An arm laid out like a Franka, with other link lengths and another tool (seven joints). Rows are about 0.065 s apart.
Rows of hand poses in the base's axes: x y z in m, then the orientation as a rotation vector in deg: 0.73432 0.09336 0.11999 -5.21 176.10 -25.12; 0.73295 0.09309 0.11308 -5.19 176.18 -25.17; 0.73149 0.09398 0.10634 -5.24 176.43 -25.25; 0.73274 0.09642 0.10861 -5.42 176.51 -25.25; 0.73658 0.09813 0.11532 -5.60 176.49 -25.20; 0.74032 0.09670 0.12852 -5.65 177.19 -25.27; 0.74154 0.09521 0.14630 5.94 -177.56 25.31; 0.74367 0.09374 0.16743 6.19 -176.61 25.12
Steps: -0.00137 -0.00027 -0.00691 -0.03 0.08 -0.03; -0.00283 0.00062 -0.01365 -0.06 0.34 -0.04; -0.00158 0.00306 -0.01138 -0.06 0.44 0.06; 0.00226 0.00477 -0.00467 -0.03 0.44 0.18; 0.00600 0.00334 0.00853 -0.03 1.14 0.10; 0.00722 0.00185 0.02631 -0.07 2.62 0.07; 0.00935 0.00038 0.04744 -0.07 3.60 0.11
